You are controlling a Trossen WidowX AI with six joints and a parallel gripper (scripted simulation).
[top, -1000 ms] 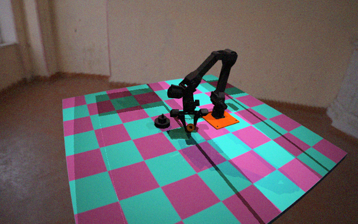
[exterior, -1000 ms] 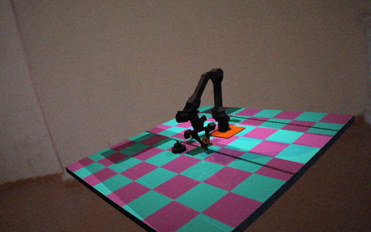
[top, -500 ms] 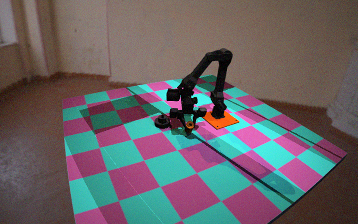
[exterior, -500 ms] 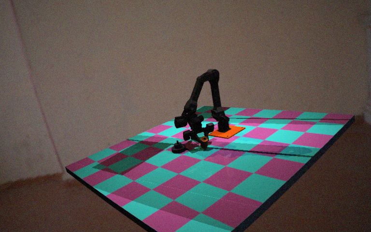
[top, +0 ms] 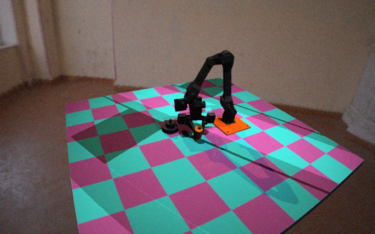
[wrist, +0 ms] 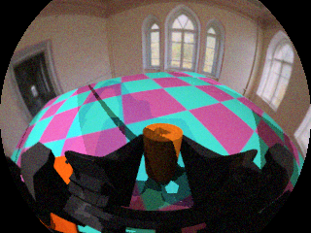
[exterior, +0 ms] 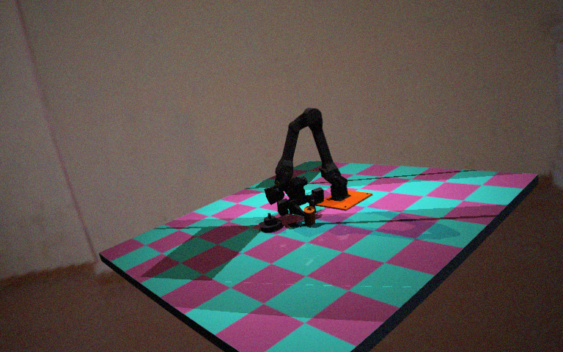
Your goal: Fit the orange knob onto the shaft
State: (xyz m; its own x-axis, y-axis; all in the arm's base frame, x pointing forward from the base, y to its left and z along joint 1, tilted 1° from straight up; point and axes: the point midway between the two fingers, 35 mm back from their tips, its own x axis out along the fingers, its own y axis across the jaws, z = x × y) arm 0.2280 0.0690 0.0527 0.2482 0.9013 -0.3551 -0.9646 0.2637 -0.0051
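Now: the orange knob 1 cm to the right of my gripper tip and 1 cm below it. From my gripper tip the other things lie so: round pedestal: 10 cm ahead, 14 cm to the right, 2 cm below.
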